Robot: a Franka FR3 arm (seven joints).
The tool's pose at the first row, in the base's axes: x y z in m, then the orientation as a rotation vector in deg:
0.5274 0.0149 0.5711 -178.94 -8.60 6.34
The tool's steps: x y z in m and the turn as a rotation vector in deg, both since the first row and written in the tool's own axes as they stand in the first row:
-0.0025 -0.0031 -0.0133 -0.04 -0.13 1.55
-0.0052 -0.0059 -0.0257 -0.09 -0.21 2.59
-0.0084 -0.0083 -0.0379 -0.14 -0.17 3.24
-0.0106 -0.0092 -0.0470 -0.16 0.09 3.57
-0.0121 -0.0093 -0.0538 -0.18 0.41 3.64
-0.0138 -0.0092 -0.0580 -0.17 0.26 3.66
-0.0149 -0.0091 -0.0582 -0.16 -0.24 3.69
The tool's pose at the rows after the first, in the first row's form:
0.5256 0.0176 0.5846 -179.13 -6.19 6.56
0.5235 0.0200 0.5972 -179.27 -4.57 6.69
0.5210 0.0220 0.6096 -179.36 -3.55 6.63
0.5193 0.0226 0.6189 -179.41 -3.03 6.23
0.5183 0.0225 0.6258 -179.43 -2.92 5.73
0.5170 0.0222 0.6301 -179.42 -2.89 5.96
0.5159 0.0220 0.6303 -179.41 -2.85 6.75

